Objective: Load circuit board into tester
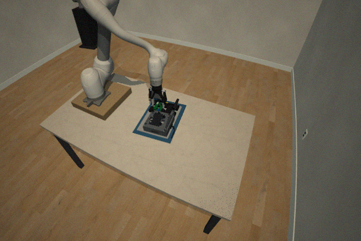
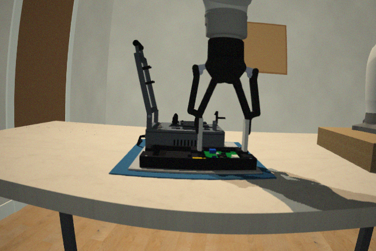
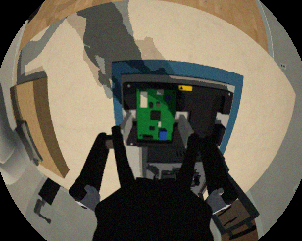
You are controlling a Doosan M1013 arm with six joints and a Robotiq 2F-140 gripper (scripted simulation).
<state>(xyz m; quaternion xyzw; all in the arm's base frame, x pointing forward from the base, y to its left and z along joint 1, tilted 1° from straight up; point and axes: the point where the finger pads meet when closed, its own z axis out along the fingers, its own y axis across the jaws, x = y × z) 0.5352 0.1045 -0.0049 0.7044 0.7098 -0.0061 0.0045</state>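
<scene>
Right now my hand is 40 mm above the green circuit board. The rest, counted from my hand: latch hook 110 mm to the right, 30 mm above; grey tester 130 mm to the right, 90 mm ahead, 60 mm above; tester lid 190 mm ahead, 170 mm to the right, 130 mm above.
</scene>
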